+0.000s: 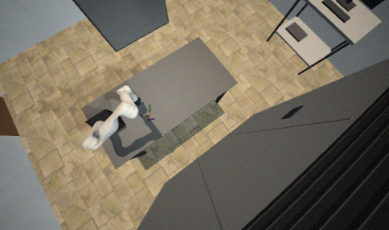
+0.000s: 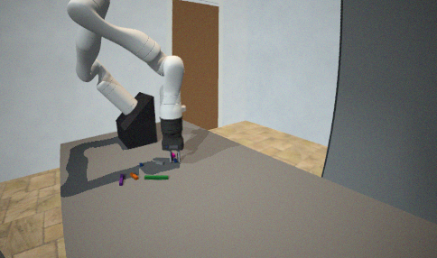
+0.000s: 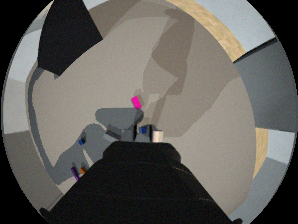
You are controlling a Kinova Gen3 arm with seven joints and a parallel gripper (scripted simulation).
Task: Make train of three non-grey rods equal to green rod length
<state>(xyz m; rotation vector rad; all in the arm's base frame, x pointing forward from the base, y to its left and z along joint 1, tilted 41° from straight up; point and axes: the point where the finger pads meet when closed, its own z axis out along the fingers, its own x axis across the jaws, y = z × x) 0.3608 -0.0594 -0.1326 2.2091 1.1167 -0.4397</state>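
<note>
Right now the magenta rod is 50 mm behind my hand, 20 mm to the left of it and 20 mm below it. Also, from my hand: orange rod (180 mm to the right, 20 mm below, 20 mm ahead); then green rod (120 mm to the right, 70 mm ahead, 20 mm below); then grey rod (60 mm to the right, 20 mm below, 20 mm behind).
</note>
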